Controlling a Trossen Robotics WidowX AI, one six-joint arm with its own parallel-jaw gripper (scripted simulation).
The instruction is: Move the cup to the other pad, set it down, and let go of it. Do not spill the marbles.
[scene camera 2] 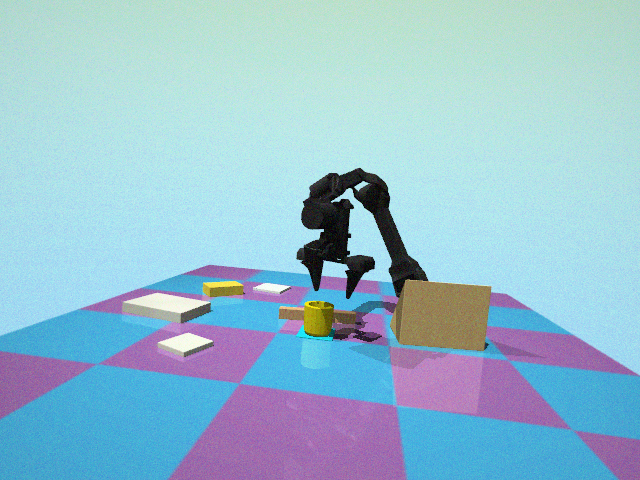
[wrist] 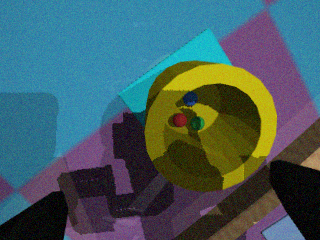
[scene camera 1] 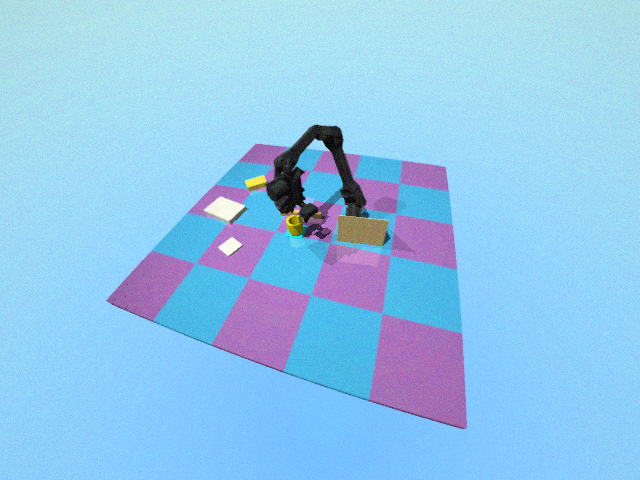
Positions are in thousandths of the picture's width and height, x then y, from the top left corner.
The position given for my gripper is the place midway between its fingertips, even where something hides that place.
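My gripper (scene camera 2: 518, 614) is open and holds nothing. I see my gripper (wrist: 530, 781) in the wrist view as well, and scene camera 1 shows my gripper (scene camera 1: 468, 453) too. There is a yellow cup (scene camera 2: 498, 657), and the wrist view also shows the yellow cup (wrist: 752, 498). I can see a white slab (scene camera 2: 268, 643), though in the wrist view the white slab is out of frame. A white tile (scene camera 2: 287, 720) and a cyan pad (wrist: 639, 198) are visible too.
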